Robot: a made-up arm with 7 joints.
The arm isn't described. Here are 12 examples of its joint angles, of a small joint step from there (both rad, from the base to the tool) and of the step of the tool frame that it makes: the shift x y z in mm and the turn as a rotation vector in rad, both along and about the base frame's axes.
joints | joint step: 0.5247 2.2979 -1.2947 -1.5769 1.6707 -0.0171 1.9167 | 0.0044 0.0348 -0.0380 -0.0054 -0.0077 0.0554 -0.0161
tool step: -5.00 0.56 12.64 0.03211 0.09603 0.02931
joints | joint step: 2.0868 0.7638 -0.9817 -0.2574 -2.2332 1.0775 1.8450 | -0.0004 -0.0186 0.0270 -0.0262 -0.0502 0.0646 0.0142
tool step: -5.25 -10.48 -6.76 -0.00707 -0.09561 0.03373
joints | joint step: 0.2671 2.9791 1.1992 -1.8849 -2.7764 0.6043 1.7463 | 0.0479 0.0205 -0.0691 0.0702 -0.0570 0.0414 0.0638
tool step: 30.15 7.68 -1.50 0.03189 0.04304 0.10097
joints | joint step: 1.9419 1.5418 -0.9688 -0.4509 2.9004 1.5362 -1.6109 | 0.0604 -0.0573 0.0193 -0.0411 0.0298 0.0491 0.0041
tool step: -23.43 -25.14 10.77 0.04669 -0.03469 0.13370
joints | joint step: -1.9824 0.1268 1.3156 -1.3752 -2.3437 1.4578 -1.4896 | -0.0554 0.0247 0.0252 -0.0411 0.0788 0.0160 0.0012
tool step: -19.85 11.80 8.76 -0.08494 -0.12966 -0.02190
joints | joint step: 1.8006 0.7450 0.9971 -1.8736 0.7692 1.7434 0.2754 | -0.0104 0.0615 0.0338 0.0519 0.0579 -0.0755 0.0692
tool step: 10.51 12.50 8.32 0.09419 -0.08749 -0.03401
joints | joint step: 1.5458 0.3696 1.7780 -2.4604 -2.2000 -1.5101 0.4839 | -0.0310 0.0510 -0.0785 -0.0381 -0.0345 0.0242 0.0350
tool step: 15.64 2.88 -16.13 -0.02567 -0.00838 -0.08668
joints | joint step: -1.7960 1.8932 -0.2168 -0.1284 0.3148 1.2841 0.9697 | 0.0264 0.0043 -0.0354 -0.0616 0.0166 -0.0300 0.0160
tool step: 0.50 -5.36 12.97 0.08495 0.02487 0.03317
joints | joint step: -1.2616 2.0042 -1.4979 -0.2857 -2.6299 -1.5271 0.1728 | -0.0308 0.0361 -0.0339 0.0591 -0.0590 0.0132 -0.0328
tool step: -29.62 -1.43 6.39 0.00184 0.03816 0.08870
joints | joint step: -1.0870 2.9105 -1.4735 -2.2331 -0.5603 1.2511 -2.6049 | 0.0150 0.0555 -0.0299 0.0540 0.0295 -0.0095 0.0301
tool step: -20.19 12.59 7.54 -0.01001 -0.03779 0.09201
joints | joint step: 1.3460 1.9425 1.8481 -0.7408 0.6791 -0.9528 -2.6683 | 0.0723 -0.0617 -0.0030 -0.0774 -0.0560 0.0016 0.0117
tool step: -5.10 1.86 -9.11 0.05027 0.10964 0.03999
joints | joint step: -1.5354 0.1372 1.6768 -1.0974 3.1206 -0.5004 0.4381 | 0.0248 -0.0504 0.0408 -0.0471 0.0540 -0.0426 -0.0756
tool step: -2.75 -4.78 -22.09 -0.00499 0.03400 -0.03523
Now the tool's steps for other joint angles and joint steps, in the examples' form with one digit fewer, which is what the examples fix.
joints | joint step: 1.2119 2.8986 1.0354 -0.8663 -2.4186 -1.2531 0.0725 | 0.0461 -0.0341 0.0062 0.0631 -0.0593 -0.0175 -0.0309
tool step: -0.4 29.8 -2.7 0.0564 0.0050 0.1011
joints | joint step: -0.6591 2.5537 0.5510 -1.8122 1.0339 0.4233 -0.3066 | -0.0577 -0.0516 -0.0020 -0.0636 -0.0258 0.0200 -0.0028
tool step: -10.4 2.4 -8.6 0.0143 -0.0259 -0.0212
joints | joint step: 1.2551 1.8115 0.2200 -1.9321 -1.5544 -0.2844 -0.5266 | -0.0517 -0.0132 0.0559 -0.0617 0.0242 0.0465 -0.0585
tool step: 20.4 -17.4 12.4 -0.0480 -0.1483 -0.0913
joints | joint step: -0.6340 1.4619 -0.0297 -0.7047 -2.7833 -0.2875 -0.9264 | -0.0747 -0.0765 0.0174 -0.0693 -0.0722 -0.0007 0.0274
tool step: 26.8 -24.6 3.0 0.0075 -0.0643 -0.1047
